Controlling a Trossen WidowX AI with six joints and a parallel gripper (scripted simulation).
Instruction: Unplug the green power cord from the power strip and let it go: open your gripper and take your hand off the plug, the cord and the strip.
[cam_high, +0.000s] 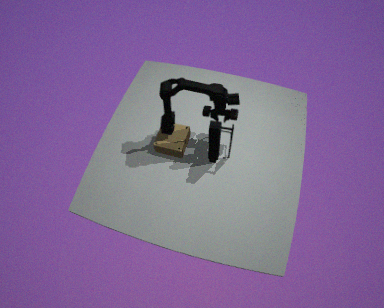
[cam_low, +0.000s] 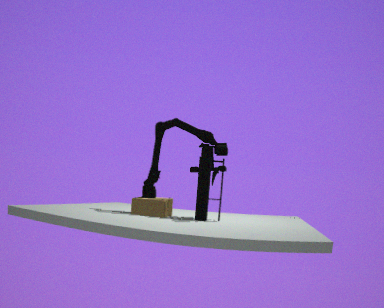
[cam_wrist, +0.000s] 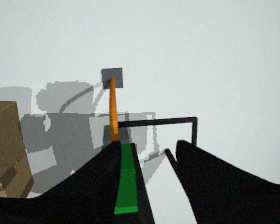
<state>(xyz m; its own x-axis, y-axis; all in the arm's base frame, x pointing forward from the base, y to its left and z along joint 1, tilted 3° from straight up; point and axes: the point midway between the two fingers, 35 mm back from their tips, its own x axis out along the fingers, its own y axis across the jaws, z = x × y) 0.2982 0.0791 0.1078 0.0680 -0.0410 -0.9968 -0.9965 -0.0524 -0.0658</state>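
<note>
Now: gripper tip 1 cm past the green plug, 6 cm to the left of it and 2 cm above it. Also, from my gripper tip: dark grey block (2 cm behind, 1 cm to the left, 17 cm below); then tall black column (16 cm to the right).
</note>
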